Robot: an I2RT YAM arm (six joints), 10 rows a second.
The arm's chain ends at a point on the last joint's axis. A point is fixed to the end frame.
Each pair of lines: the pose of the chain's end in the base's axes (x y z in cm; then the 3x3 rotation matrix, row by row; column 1 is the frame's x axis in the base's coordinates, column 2 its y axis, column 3 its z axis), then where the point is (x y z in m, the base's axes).
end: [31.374, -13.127, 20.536], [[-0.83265, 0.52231, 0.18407], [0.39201, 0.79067, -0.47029], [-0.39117, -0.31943, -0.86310]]
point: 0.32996 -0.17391 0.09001
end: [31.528, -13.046, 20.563], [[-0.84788, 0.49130, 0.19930], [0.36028, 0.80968, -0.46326], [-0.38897, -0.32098, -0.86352]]
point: 0.33278 -0.17250 0.09024
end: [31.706, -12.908, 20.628], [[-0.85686, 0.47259, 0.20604], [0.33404, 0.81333, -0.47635], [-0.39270, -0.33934, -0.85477]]
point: 0.33504 -0.17307 0.09170
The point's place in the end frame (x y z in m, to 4 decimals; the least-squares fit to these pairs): 0.0149 0.0116 0.1226
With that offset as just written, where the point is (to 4 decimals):
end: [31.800, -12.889, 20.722], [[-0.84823, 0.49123, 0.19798], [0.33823, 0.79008, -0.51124], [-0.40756, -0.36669, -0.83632]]
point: 0.3353 -0.1774 0.0944
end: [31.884, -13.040, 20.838], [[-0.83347, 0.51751, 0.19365], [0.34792, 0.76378, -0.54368], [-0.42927, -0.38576, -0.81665]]
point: 0.3362 -0.1830 0.0974
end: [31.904, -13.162, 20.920], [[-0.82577, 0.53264, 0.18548], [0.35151, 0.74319, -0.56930], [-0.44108, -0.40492, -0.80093]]
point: 0.3357 -0.1876 0.0997
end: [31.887, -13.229, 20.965], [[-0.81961, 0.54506, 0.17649], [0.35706, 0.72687, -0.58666], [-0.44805, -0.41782, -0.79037]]
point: 0.3346 -0.1905 0.1012
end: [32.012, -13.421, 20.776], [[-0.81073, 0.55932, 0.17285], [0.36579, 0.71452, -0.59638], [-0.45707, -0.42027, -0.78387]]
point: 0.3357 -0.1936 0.1000
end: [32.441, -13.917, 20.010], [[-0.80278, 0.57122, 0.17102], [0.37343, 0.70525, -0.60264], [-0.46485, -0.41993, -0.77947]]
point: 0.3400 -0.1993 0.0927
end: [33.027, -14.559, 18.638], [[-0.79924, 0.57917, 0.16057], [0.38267, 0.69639, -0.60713], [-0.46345, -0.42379, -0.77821]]
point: 0.3448 -0.2062 0.0792
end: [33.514, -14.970, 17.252], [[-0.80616, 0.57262, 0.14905], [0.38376, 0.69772, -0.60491], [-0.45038, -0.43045, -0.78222]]
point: 0.3480 -0.2101 0.0649
